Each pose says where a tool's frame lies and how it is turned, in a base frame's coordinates. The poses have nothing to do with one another.
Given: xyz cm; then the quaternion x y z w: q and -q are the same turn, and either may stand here.
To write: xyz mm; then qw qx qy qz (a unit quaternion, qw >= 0). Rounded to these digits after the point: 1 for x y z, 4 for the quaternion.
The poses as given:
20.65 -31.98 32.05 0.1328 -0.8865 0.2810 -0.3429
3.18 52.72 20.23 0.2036 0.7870 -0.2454 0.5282
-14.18 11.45 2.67 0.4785 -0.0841 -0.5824 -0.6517
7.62 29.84 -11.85 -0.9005 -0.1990 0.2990 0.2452
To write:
206.5 -319.8 320.5 0.3429 -0.1328 0.8865 -0.2810
31.8 527.2 202.3 0.5282 0.2036 0.7870 -0.2454
-141.8 114.5 26.7 0.6517 -0.4785 0.0841 0.5824
76.2 298.4 -118.5 0.2452 -0.9005 -0.1990 0.2990

